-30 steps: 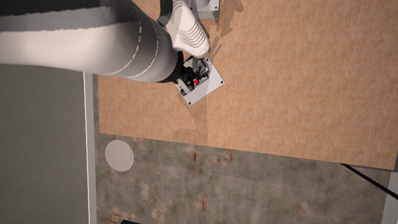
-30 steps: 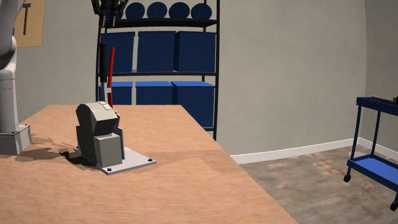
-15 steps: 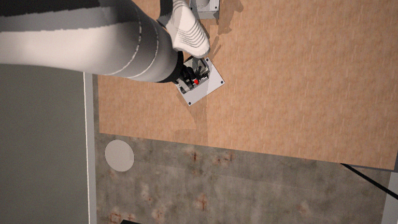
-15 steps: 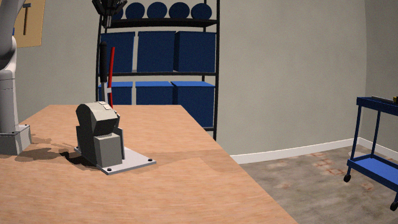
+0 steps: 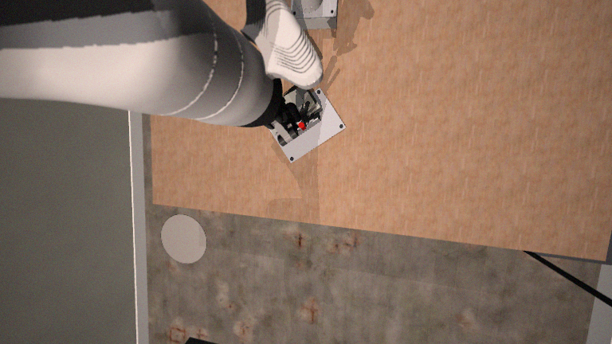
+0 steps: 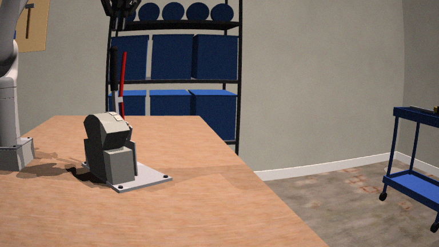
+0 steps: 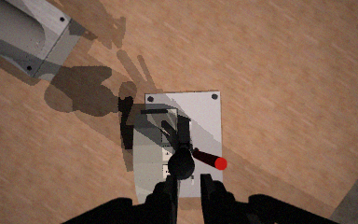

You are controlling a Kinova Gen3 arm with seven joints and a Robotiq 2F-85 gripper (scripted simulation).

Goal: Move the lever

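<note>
My hand is 2 cm short of the red bar and 21 cm above it.
</note>
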